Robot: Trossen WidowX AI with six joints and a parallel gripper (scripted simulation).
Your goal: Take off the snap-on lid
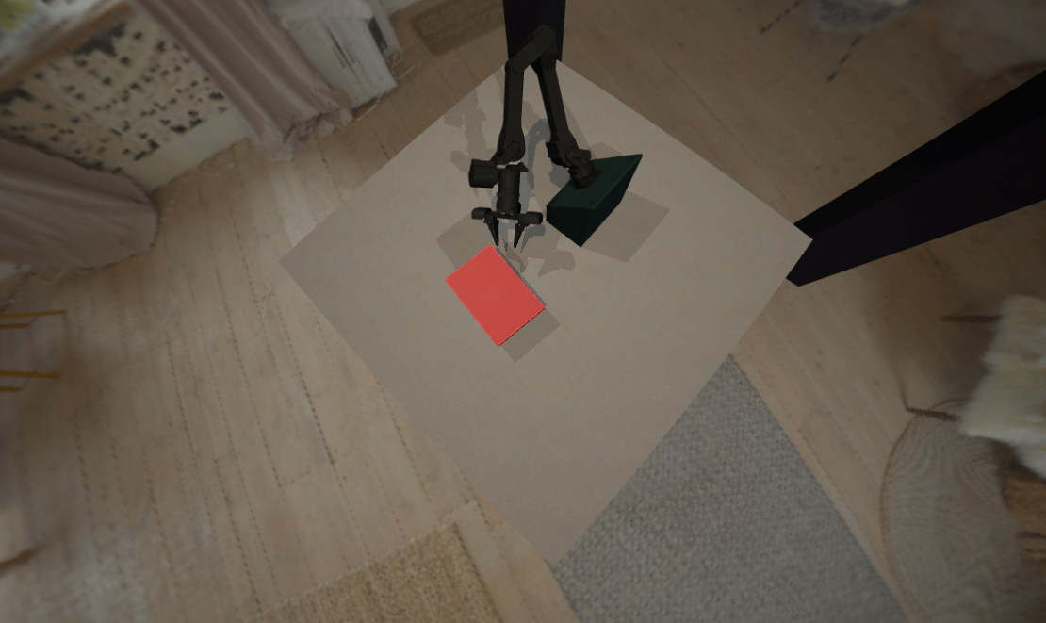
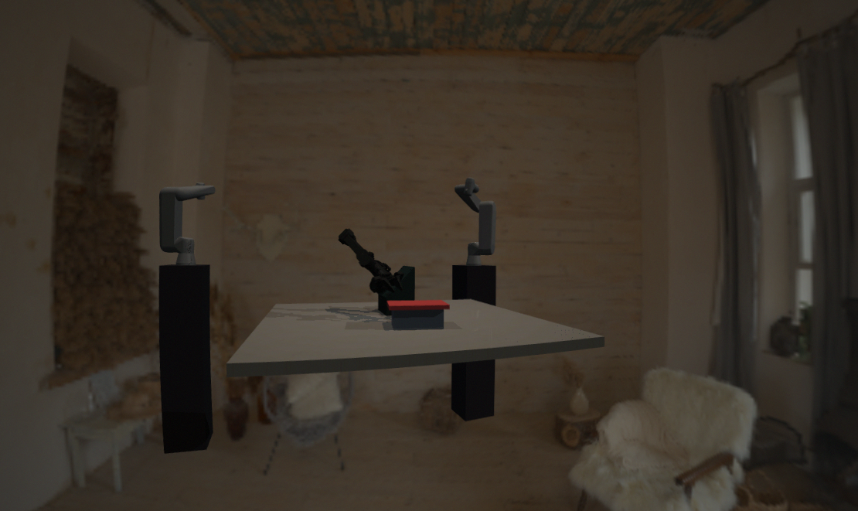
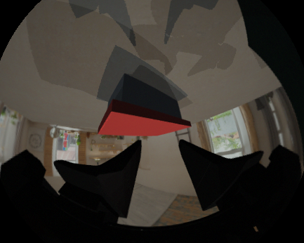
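The red lid is 12 cm ahead of my gripper tip, 5 cm to the left of it and 5 cm below it. From my gripper tip the other things lie so: storage box: 12 cm ahead, 9 cm below, 5 cm to the left.
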